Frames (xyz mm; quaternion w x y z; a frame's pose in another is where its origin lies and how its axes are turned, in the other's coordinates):
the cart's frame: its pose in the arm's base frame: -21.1 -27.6 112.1 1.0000 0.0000 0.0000 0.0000
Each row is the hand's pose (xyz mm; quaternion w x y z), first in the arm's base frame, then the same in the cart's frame.
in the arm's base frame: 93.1 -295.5 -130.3 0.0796 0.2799 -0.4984 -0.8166
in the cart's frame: 114.2 -267.9 -242.4 0.0796 0.2799 -0.4984 -0.8166
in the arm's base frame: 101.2 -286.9 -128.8 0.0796 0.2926 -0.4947 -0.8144
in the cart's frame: 122.3 -259.3 -240.9 0.0796 0.2926 -0.4947 -0.8144
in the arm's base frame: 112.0 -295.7 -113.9 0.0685 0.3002 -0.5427 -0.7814
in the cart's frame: 133.1 -268.1 -226.0 0.0685 0.3002 -0.5427 -0.7814
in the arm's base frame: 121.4 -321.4 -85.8 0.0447 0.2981 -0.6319 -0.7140
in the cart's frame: 142.5 -293.8 -197.9 0.0447 0.2981 -0.6319 -0.7140
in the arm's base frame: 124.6 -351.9 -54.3 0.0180 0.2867 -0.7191 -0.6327
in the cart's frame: 145.7 -324.3 -166.4 0.0180 0.2867 -0.7191 -0.6327
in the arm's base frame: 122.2 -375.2 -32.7 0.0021 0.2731 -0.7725 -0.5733
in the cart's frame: 143.3 -347.6 -144.8 0.0021 0.2731 -0.7725 -0.5733
